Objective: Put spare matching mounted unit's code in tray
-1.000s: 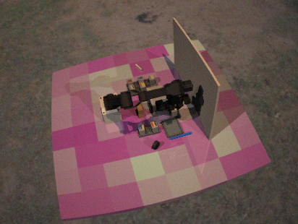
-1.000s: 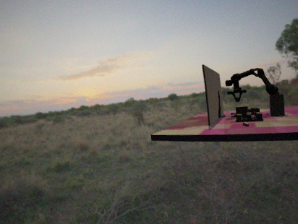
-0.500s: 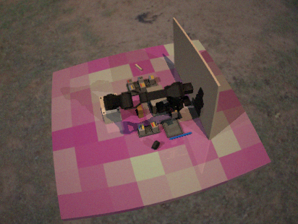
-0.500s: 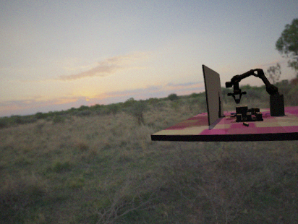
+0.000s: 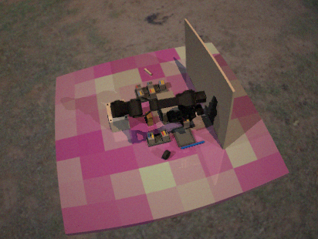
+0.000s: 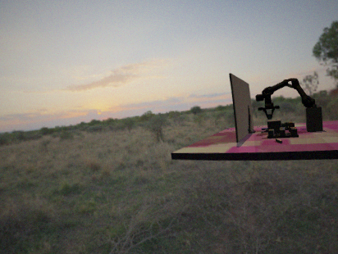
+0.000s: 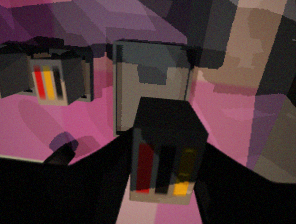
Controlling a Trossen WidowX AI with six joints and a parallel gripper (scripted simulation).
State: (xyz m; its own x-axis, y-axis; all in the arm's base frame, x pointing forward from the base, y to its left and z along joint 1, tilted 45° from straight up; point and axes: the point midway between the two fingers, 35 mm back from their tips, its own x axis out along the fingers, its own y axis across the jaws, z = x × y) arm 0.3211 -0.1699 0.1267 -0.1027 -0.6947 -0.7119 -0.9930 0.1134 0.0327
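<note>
My gripper tip is now 10 mm past the grey tray and 100 mm above it. From my gripper tip the other things lie so: beige mounted unit 30 mm behind, 200 mm to the left, 60 mm below; then small black object 150 mm behind, 100 mm to the right, 80 mm below; then orange block 160 mm behind, 160 mm to the left, 70 mm below.
</note>
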